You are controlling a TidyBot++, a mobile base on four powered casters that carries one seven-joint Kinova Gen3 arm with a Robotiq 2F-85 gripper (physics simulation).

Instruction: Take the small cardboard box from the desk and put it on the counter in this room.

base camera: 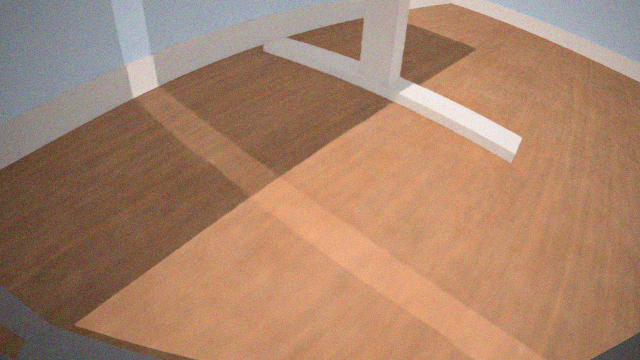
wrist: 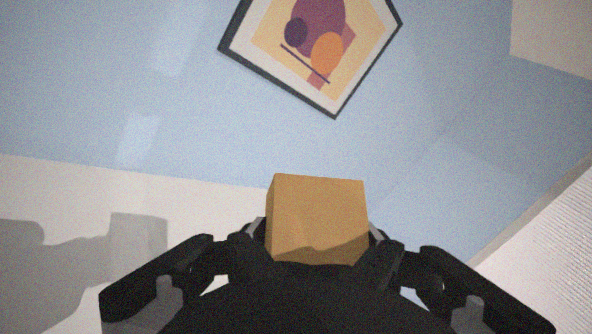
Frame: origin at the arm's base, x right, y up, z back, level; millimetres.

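Seen in the pictures: gripper, between the fingertips: [wrist: 312,231].
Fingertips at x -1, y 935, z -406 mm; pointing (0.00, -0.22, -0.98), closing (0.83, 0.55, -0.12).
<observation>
A point is followed by its place in that frame.
The small cardboard box [wrist: 317,217] @[y 960, x -10, z -380 mm] is held in front of the wrist camera, a plain tan block. My gripper [wrist: 312,231] @[y 935, x -1, z -406 mm] is shut on it, with one black finger at each side; the fingertips are partly hidden by the box. A pale flat surface [wrist: 210,207] @[y 553, x -202, z -829 mm] lies behind and to the left of the box in the wrist view, with the arm's shadow on it. I cannot tell whether it is the desk or the counter. In the base view a white upright leg with a long foot [base camera: 460,117] stands on the floor; its top is out of view.
A wooden floor [base camera: 450,210] @[y -397, x 184, z -435 mm] with shadow and light bands runs to a blue wall [base camera: 60,45] @[y -207, x -573, z -631 mm] with a pale baseboard. A framed picture [wrist: 327,55] @[y 1136, x -193, z -1067 mm] hangs on the blue wall in the wrist view. A pale ribbed surface [wrist: 555,240] @[y 1142, x 1433, z -1624 mm] shows at the right.
</observation>
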